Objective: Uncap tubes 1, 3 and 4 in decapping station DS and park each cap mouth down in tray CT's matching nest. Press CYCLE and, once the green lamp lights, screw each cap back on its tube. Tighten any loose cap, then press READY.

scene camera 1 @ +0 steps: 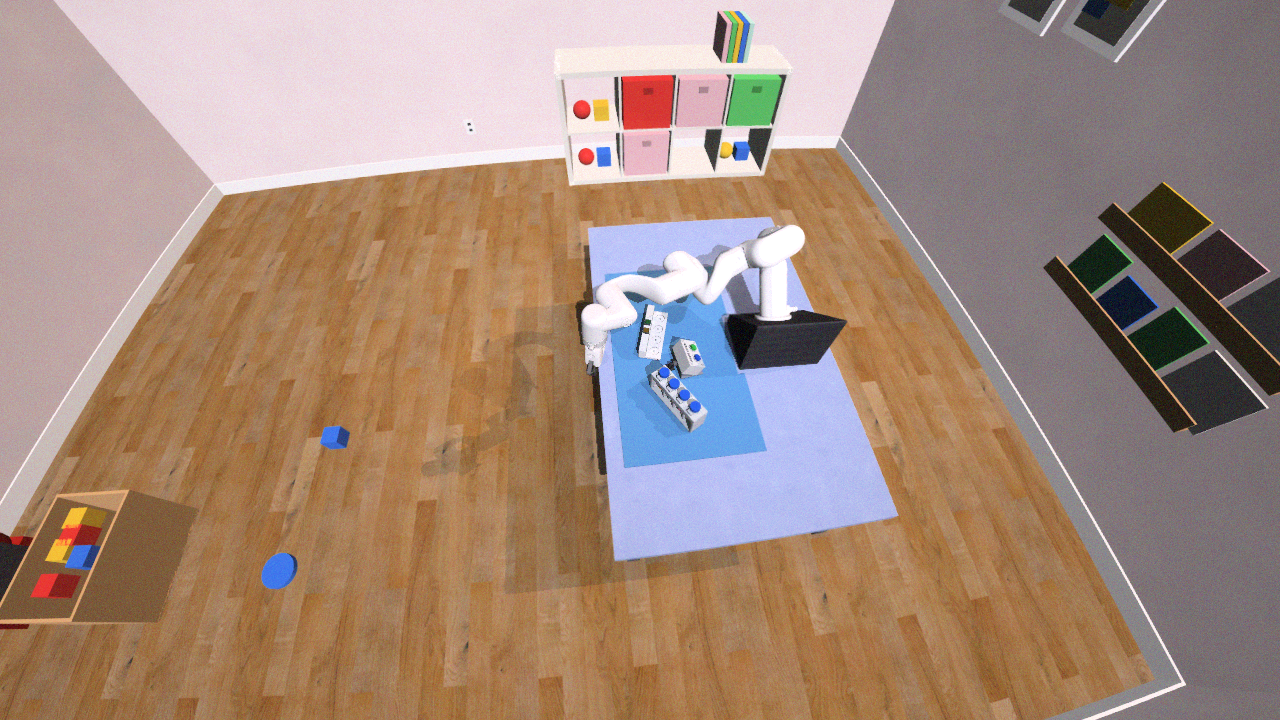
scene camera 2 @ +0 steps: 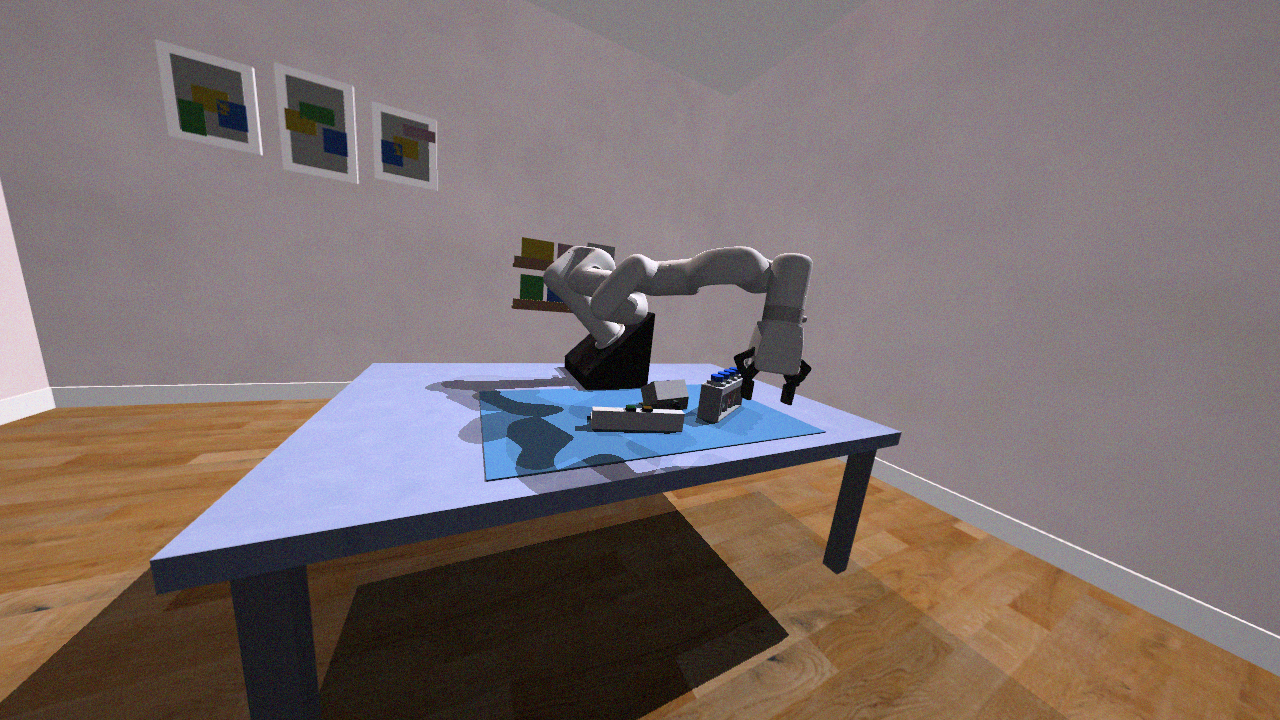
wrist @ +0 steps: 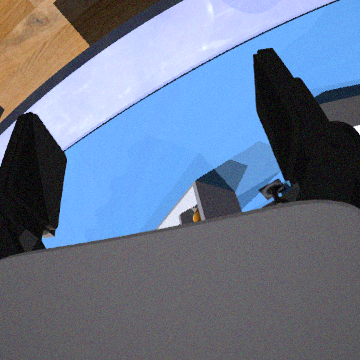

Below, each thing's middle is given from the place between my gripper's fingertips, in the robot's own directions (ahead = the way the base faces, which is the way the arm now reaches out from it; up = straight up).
Scene:
I see my gripper 320 mm past the lamp box [scene camera 2: 670, 394], 10 mm to the right of it and 80 mm above it.

